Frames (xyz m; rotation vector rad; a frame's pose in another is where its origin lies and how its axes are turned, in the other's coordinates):
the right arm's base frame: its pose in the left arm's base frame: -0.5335 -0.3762 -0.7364 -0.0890 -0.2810 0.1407
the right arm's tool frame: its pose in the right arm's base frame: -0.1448 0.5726 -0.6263 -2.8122 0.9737 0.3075
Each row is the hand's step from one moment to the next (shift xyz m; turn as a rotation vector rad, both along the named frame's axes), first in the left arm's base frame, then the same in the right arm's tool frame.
Working: the left arm's base frame: its pose in the right arm's tool frame: 0.6131 -0.3845 -1.3693 2.9034 -0.7479 0.1177

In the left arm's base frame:
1: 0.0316 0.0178 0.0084 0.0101 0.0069 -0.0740
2: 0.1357 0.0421 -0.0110 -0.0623 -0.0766 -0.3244
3: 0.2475 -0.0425 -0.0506 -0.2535 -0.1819 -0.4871
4: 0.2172 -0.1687 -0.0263 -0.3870 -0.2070 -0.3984
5: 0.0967 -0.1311 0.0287 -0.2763 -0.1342 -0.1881
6: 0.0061 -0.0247 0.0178 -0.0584 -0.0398 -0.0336
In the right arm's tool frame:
1: 0.0193 -0.0317 -0.0027 0.0025 0.0007 0.0750
2: 0.0976 -0.0992 0.0308 -0.0303 0.1464 0.3044
3: 0.2347 -0.0727 0.0724 -0.1528 0.3537 0.4315
4: 0.2705 0.0472 0.0303 -0.2536 0.4249 0.3263
5: 0.1493 0.0632 -0.0329 -0.1837 0.2766 0.1394
6: 0.0180 0.0157 -0.0198 -0.0330 0.0674 0.0221

